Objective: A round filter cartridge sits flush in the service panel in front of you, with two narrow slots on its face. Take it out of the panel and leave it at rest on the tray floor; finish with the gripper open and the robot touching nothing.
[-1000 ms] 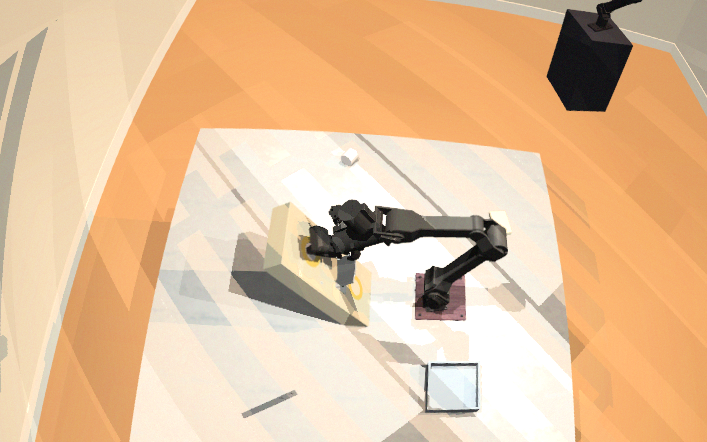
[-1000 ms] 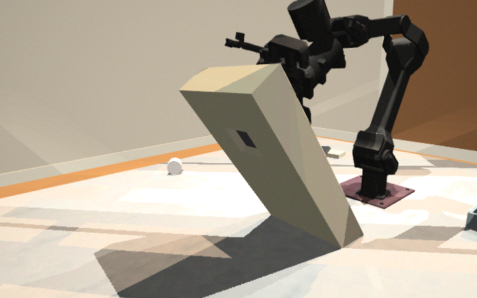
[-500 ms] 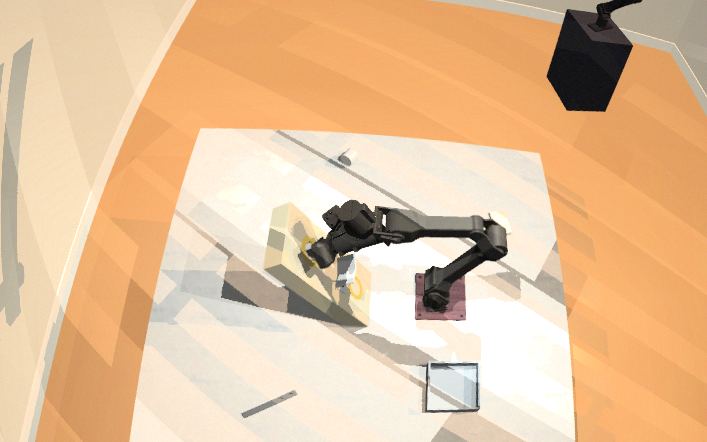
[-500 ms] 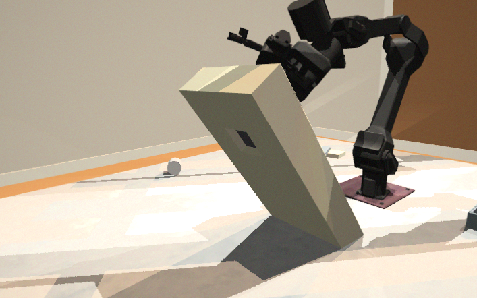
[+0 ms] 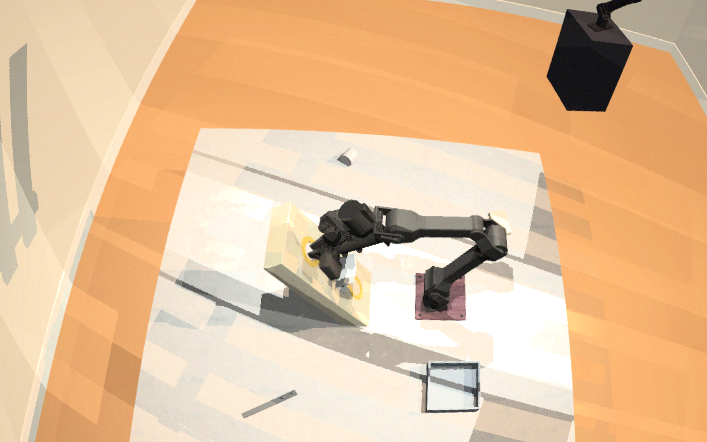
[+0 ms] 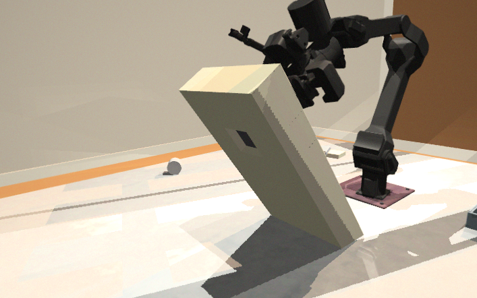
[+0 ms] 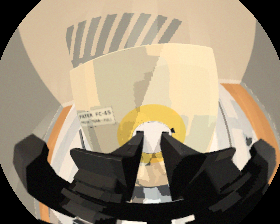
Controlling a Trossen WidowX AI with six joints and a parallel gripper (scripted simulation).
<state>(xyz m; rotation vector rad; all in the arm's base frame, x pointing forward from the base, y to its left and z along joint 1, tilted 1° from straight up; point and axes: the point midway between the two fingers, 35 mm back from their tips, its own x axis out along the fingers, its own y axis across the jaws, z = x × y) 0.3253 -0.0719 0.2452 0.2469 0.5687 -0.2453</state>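
My gripper tip is now 1 cm short of the round filter cartridge and 1 cm above it. Also, from my gripper tip: cream block (64 cm behind, 17 cm to the right, 22 cm below); then grey tray (35 cm behind, 36 cm to the left, 22 cm below); then service panel (4 cm behind, 1 cm to the left, 8 cm below).
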